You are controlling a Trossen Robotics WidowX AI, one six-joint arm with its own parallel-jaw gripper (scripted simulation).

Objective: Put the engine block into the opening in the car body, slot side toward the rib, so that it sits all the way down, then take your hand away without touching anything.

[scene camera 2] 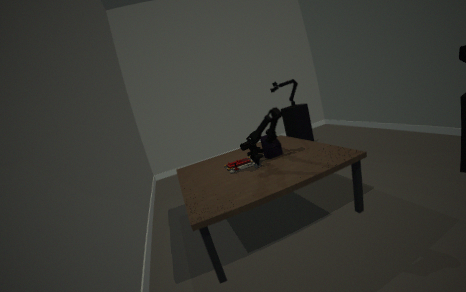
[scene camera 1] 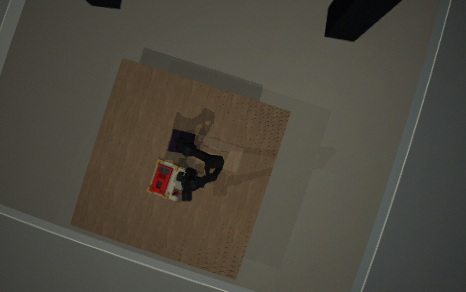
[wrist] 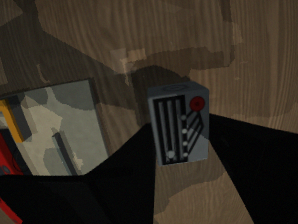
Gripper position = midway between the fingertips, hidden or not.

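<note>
The gripper [wrist: 178, 124] is holding an engine block.
</note>
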